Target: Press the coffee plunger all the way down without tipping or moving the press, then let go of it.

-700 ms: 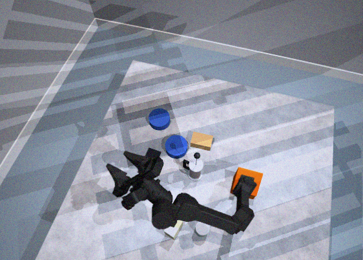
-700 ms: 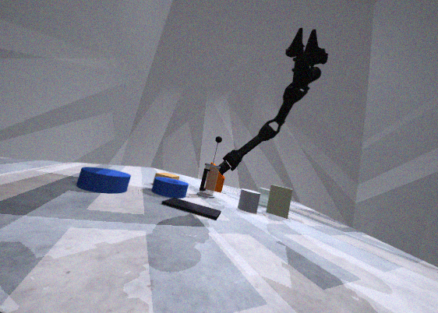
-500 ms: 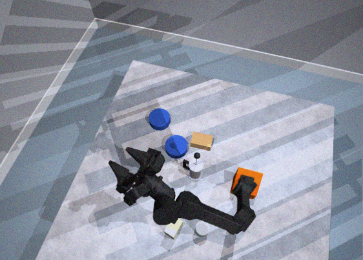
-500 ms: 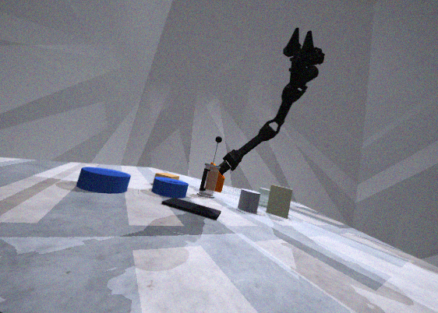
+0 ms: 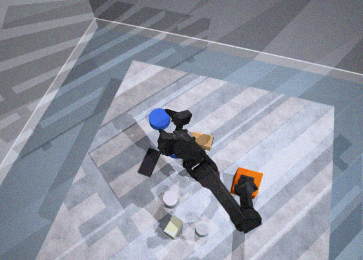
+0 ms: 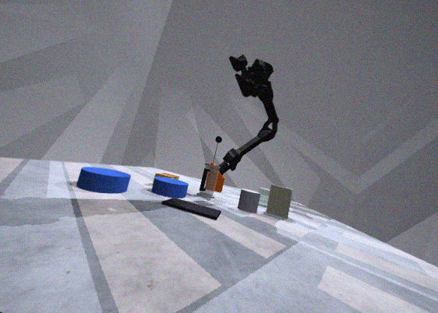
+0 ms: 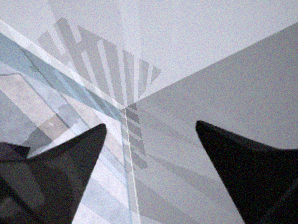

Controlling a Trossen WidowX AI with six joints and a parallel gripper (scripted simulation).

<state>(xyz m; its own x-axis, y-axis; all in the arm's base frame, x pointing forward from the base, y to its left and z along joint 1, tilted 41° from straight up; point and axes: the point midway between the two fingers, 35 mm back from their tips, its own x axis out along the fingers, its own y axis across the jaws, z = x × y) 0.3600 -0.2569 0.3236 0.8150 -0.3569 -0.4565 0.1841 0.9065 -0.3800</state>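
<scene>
The coffee press lies 13 cm behind my gripper tip, 1 cm to the right of it and 40 cm below it. From my gripper tip the other things lie so: tan block (13 cm behind, 19 cm to the right, 50 cm below); dark flat slab (11 cm ahead, 52 cm below).
</scene>
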